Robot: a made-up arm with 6 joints.
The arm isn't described. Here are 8 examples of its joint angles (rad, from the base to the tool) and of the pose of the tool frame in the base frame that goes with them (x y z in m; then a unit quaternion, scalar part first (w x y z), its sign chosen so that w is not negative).
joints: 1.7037 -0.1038 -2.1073 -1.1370 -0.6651 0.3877
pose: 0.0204 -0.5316 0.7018 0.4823 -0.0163 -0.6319 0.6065
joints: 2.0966 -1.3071 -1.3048 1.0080 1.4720 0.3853
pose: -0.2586 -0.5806 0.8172 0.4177 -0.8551 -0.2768 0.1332
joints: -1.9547 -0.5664 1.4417 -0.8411 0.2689 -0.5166
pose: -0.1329 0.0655 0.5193 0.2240 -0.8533 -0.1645 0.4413
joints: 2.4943 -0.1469 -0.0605 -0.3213 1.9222 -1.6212
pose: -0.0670 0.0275 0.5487 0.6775 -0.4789 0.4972 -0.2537
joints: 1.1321 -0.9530 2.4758 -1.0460 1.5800 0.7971
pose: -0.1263 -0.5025 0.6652 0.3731 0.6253 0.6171 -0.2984
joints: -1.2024 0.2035 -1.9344 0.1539 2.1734 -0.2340
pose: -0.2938 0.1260 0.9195 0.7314 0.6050 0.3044 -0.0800
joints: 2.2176 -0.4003 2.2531 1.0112 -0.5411 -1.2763
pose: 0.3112 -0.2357 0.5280 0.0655 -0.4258 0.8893 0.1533
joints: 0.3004 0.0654 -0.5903 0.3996 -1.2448 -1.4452
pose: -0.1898 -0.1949 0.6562 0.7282 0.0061 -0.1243 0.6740
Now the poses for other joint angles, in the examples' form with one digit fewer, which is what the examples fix.
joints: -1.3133 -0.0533 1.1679 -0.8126 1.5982 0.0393
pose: -0.236 0.082 0.434 0.328 -0.937 -0.077 0.098
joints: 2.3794 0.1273 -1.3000 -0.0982 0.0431 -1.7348
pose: 0.026 -0.333 0.902 0.313 0.063 0.363 0.875
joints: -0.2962 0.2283 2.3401 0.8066 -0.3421 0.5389
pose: -0.514 0.053 0.228 0.013 0.624 0.125 0.772
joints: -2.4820 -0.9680 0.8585 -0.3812 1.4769 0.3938
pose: -0.138 0.199 0.731 0.063 0.890 -0.337 -0.301
